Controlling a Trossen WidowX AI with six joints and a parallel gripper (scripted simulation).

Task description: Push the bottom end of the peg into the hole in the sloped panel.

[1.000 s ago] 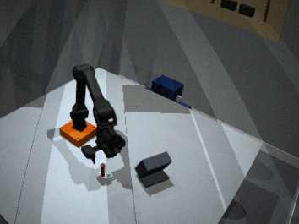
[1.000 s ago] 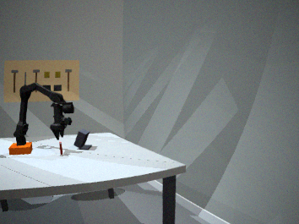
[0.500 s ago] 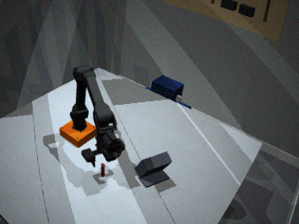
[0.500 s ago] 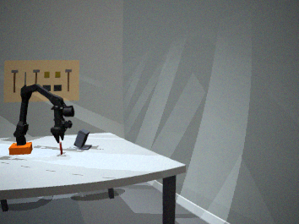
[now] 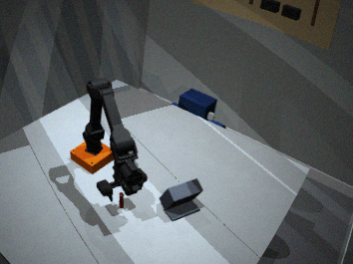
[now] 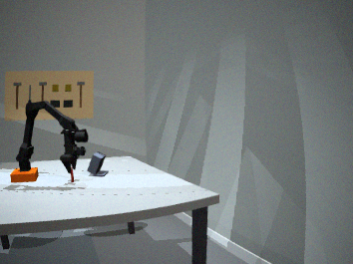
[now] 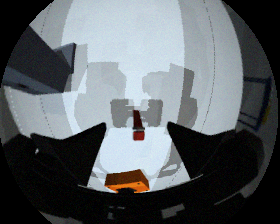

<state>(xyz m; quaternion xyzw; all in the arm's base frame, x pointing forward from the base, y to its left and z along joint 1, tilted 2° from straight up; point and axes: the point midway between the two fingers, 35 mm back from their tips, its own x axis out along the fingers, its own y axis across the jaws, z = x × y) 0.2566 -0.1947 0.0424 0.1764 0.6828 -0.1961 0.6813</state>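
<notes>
Right now my gripper tip is right at the thin red peg. From my gripper tip the other things lie so: sloped grey-blue panel: 190 mm ahead, 120 mm to the left, 10 mm above.
</notes>
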